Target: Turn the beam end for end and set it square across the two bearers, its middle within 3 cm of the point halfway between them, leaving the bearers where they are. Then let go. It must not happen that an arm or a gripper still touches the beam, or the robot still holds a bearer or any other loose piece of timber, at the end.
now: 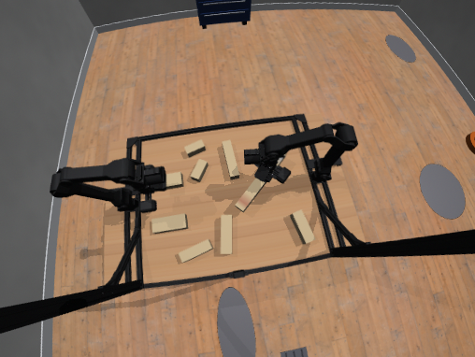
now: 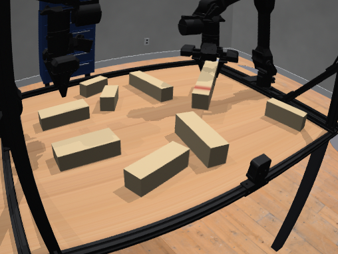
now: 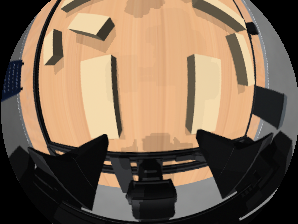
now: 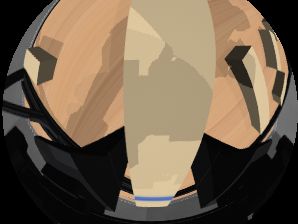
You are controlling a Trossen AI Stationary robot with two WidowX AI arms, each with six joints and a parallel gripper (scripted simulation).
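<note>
Now: the beam 3 cm to the left of my right hand, 3 cm behind it and 2 cm below it.
</note>
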